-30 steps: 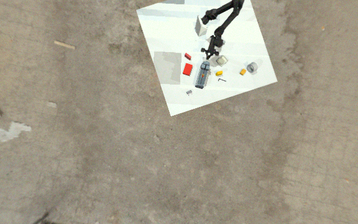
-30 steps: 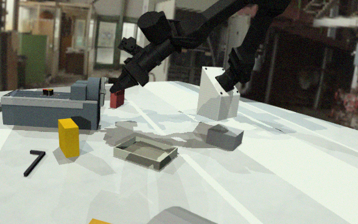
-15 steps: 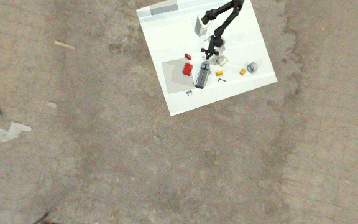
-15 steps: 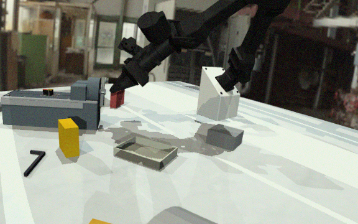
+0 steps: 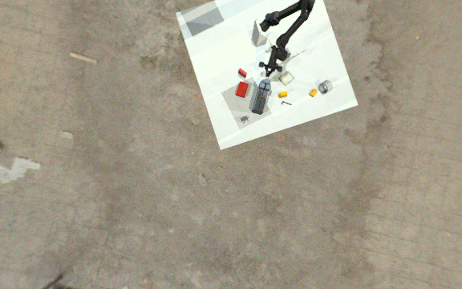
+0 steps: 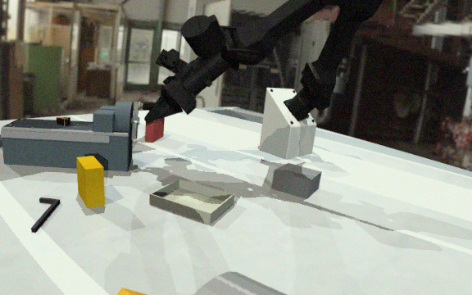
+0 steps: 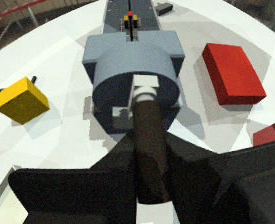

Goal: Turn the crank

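Right now my gripper tip is 30 mm below the dark crank handle, 10 mm to the right of it and 10 mm past it. The rest, counted from my gripper tip: red pointer: 140 mm ahead, 120 mm to the right, 10 mm below; shallow grey tray: 190 mm to the left, 90 mm below, 60 mm ahead; yellow block: 180 mm ahead, 90 mm to the left, 60 mm below.
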